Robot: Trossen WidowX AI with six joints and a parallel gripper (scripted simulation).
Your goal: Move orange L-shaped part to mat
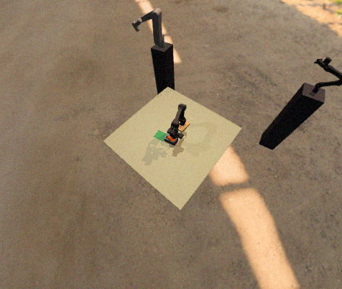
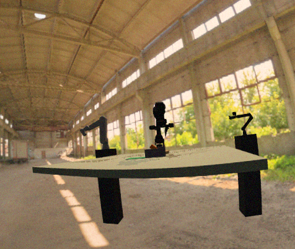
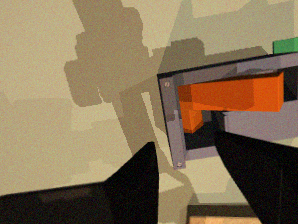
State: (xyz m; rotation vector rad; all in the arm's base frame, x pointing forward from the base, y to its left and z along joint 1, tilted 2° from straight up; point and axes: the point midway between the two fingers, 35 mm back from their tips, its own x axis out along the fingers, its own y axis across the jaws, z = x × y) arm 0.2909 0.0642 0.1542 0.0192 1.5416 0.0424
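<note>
My gripper tip is now 1 cm past the orange L-shaped part, 4 cm to the left of it and 10 cm above it. Also, from my gripper tip: green mat (22 cm to the right, 16 cm below).
</note>
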